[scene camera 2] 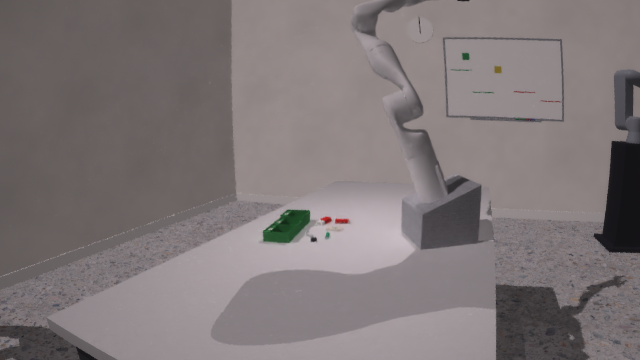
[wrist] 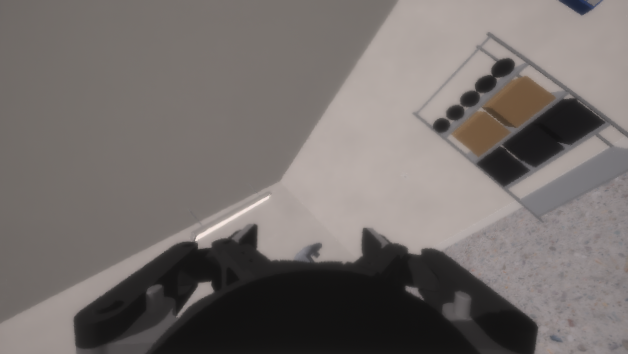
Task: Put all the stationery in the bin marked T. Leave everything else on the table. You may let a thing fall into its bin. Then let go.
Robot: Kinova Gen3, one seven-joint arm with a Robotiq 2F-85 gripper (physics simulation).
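Pixels of known places: gripper, fingertip midpoint: (wrist: 310,237); arm's base at its link origin: (scene camera 2: 433,196).
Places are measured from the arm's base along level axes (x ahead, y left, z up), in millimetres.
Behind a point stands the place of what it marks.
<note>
A green bin block with several compartments (scene camera 2: 277,235) {x 454, y 146, z -112 mm} stands on the table at its left side in the scene view. Its letters are not readable. Small things lie to its right: a red and white piece (scene camera 2: 325,220) {x 383, y -91, z -123 mm}, a red block-like piece (scene camera 2: 342,221) {x 324, y -102, z -126 mm}, a flat beige piece (scene camera 2: 335,229) {x 322, y -15, z -129 mm}, a small green piece (scene camera 2: 327,234) {x 324, y 58, z -124 mm} and a small black piece (scene camera 2: 313,239) {x 351, y 110, z -126 mm} with a thin pale part. They are too small to name surely. My gripper (wrist: 310,237) {x -164, y -560, z 818 mm} is open and empty, high above the table and far from these things; the wrist view faces the walls.
My arm's grey base block (scene camera 2: 442,225) {x -35, y 87, z -66 mm} stands on the table (scene camera 2: 150,310) {x 511, y 668, z -134 mm} at the right edge. A whiteboard (scene camera 2: 505,107) hangs on the wall behind. Another robot arm on a black stand (scene camera 2: 625,200) is at the far right. The wrist view shows a shelf rack (wrist: 550,75) with boxes.
</note>
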